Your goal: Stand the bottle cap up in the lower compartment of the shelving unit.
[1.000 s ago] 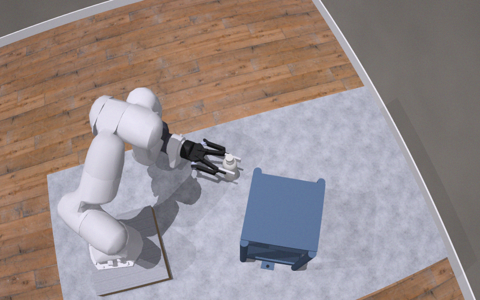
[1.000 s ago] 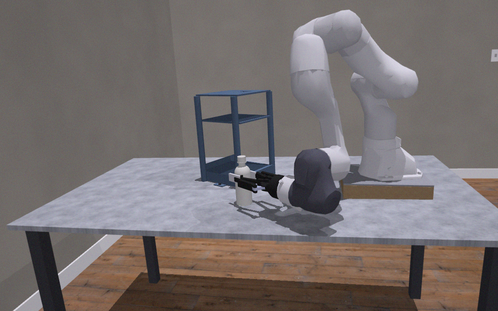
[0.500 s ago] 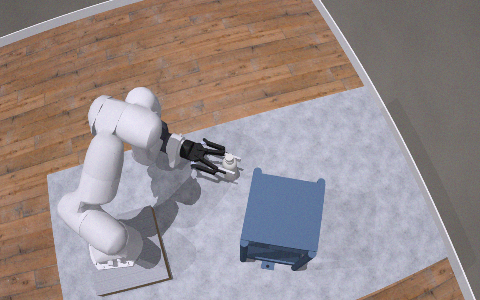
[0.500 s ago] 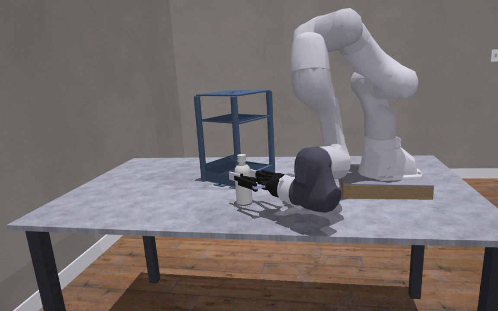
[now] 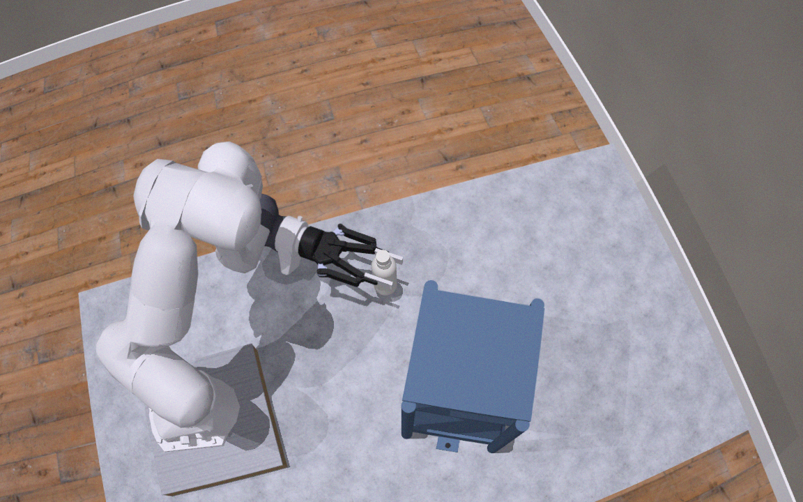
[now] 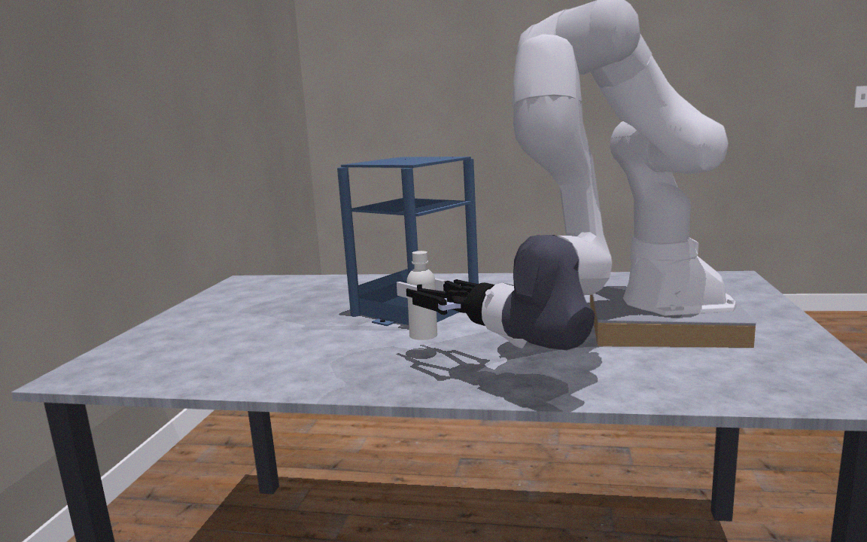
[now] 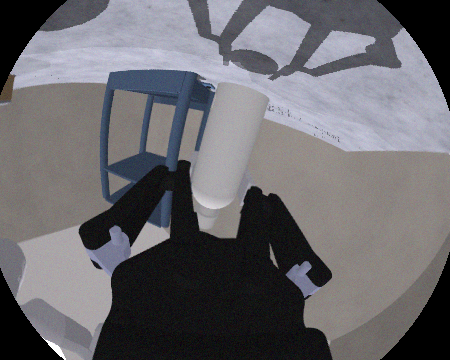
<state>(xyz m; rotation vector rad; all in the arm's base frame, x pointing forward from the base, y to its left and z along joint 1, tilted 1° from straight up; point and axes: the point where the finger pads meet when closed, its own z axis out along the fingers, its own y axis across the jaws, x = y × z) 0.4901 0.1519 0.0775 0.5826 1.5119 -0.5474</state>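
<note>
My hand is 7 cm short of the blue shelving unit, 30 cm to the left of it and 4 cm below it. Also, from my hand: white bottle 1 cm above.
</note>
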